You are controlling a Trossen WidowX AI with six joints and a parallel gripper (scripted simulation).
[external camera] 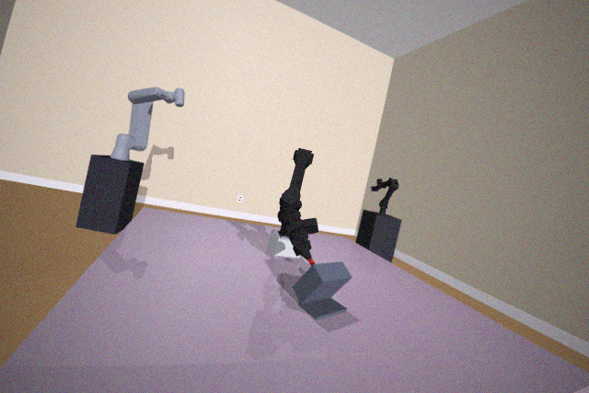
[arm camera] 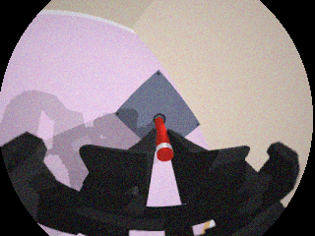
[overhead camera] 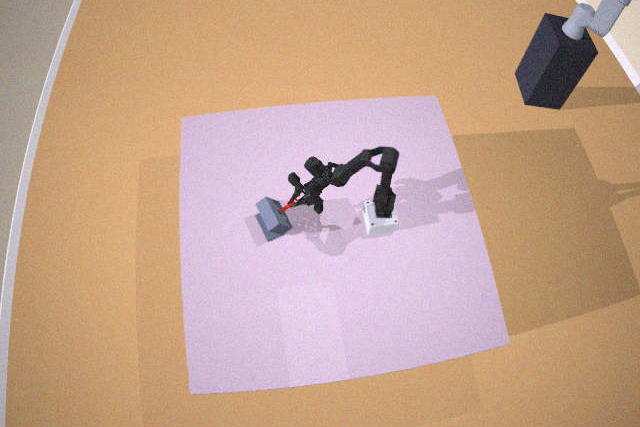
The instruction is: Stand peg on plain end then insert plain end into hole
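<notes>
The sloped panel lies 6 cm ahead of my gripper tip, 4 cm below it and 3 cm to the left of it. Round my gripper tip: red peg 1 cm to the right, 1 cm behind, 1 cm above.
</notes>
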